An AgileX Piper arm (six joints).
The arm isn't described. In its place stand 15 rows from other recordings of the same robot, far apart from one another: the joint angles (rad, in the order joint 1, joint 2, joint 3, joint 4, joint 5, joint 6), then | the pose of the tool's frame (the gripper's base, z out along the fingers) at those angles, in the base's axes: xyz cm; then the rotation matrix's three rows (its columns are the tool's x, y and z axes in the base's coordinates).
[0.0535, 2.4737, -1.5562, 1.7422, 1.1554, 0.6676] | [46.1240 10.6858 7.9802], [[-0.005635 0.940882 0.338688], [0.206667 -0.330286 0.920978], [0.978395 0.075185 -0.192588]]
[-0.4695, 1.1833, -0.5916, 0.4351, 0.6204, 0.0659] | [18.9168 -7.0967 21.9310], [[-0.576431 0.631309 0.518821], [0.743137 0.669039 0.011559], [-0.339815 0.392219 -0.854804]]
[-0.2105, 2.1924, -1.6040, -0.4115, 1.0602, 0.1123] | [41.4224 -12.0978 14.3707], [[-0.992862 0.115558 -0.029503], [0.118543 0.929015 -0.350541], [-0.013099 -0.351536 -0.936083]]
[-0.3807, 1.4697, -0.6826, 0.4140, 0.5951, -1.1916] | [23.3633 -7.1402 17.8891], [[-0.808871 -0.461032 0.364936], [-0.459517 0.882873 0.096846], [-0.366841 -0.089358 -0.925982]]
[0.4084, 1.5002, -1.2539, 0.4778, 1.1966, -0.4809] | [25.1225 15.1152 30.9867], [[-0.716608 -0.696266 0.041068], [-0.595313 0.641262 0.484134], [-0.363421 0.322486 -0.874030]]
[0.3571, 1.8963, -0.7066, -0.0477, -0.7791, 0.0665] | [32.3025 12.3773 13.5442], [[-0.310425 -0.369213 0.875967], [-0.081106 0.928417 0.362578], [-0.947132 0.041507 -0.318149]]
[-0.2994, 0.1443, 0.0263, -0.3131, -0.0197, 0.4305] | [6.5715 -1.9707 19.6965], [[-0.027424 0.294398 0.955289], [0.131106 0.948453 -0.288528], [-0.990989 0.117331 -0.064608]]
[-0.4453, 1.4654, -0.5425, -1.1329, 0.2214, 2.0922] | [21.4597 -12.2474 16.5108], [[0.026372 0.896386 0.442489], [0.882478 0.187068 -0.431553], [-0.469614 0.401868 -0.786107]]
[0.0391, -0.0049, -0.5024, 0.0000, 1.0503, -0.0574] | [-0.5459 -0.0214 27.8833], [[-0.436874 -0.064259 0.897225], [-0.074503 0.996603 0.035099], [-0.896432 -0.051512 -0.440177]]
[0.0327, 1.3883, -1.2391, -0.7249, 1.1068, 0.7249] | [27.6843 -4.4932 35.0803], [[-0.719496 0.549767 0.424360], [0.250828 0.775494 -0.579392], [-0.647619 -0.310428 -0.695862]]
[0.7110, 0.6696, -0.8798, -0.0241, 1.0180, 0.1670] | [8.0184 6.6597 36.3032], [[-0.592453 -0.556311 0.582681], [-0.307414 0.824671 0.474779], [-0.744645 0.102160 -0.659597]]
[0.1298, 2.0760, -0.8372, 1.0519, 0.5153, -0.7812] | [29.6928 7.8031 4.9964], [[-0.996809 0.028774 0.074456], [0.058809 0.895442 0.441277], [-0.053974 0.444248 -0.894277]]
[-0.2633, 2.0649, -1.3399, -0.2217, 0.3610, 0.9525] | [41.5463 -11.9311 14.5788], [[-0.390105 0.768341 0.507415], [0.804955 0.552146 -0.217217], [-0.447063 0.323709 -0.833875]]
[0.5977, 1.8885, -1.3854, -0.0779, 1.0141, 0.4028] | [31.4217 20.6635 20.8125], [[-0.961280 -0.228495 0.154046], [-0.227399 0.973482 0.024942], [-0.155660 -0.011054 -0.987749]]
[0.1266, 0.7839, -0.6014, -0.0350, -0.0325, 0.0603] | [16.8430 2.1542 34.2048], [[-0.065477 -0.125770 0.989896], [0.017186 0.991736 0.127141], [-0.997706 0.025337 -0.062775]]
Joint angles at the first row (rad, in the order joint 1, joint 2, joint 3, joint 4, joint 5, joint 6):
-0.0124 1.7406 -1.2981 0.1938 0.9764 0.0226
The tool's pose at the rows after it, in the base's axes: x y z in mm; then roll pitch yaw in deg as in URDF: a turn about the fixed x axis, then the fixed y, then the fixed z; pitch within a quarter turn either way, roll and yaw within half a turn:
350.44 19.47 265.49 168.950 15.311 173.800
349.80 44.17 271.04 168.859 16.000 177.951
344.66 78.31 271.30 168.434 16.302 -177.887
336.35 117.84 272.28 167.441 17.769 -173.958
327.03 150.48 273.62 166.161 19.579 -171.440
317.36 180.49 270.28 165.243 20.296 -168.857
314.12 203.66 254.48 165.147 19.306 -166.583
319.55 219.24 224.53 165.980 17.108 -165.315
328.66 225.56 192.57 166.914 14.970 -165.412
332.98 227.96 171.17 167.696 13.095 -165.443
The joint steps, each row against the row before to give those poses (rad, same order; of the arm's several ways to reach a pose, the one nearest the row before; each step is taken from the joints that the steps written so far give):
0.0268 -0.0300 -0.0556 -0.0067 0.0443 -0.0015
0.0701 -0.0011 -0.0197 -0.0001 0.0090 -0.0012
0.0981 0.0001 0.0000 0.0001 -0.0100 0.0230
0.1143 -0.0001 0.0001 0.0021 -0.0344 0.0362
0.0954 0.0001 -0.0001 0.0021 -0.0422 0.0391
0.0874 0.0138 -0.0019 0.0000 -0.0336 0.0336
0.0594 0.0464 -0.0008 0.0031 -0.0322 0.0136
0.0286 0.0821 0.0001 0.0000 -0.0428 0.0035
0.0025 0.0846 0.0000 0.0000 -0.0452 0.0008
0.0000 0.0546 -0.0001 -0.0010 -0.0198 0.0010

